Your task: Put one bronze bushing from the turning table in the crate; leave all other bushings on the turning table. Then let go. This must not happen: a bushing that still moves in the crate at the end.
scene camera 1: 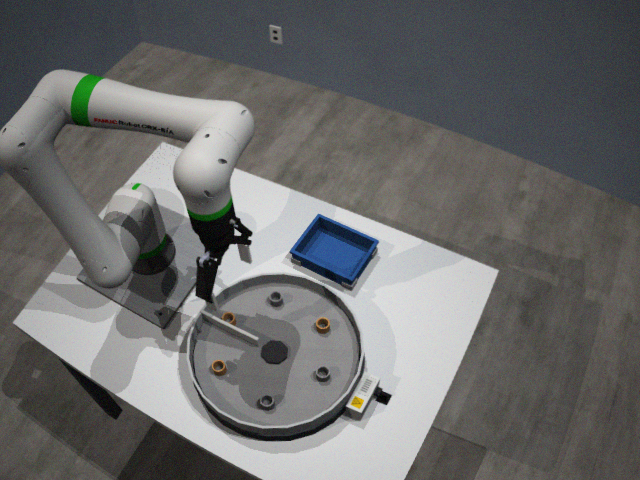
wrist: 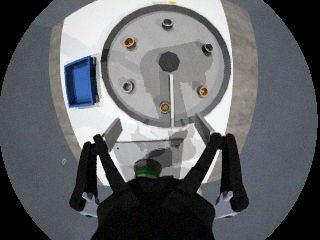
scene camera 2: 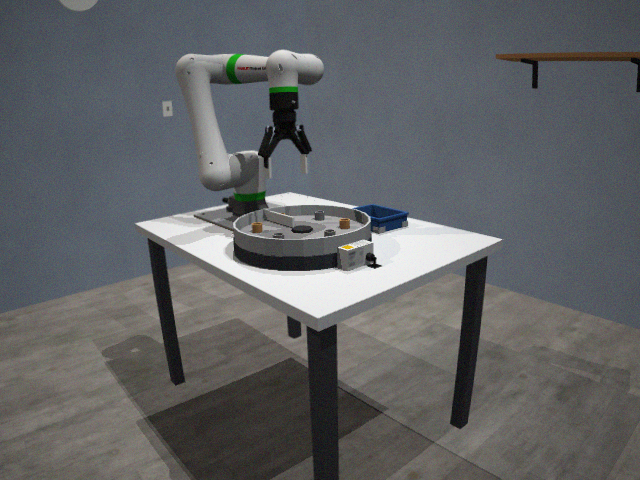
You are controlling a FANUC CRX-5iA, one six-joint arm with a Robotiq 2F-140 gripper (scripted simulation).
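Observation:
I can see my gripper, and the wrist view and scene camera 2 show it too. There is a round grey turning table here. I also see a blue crate.

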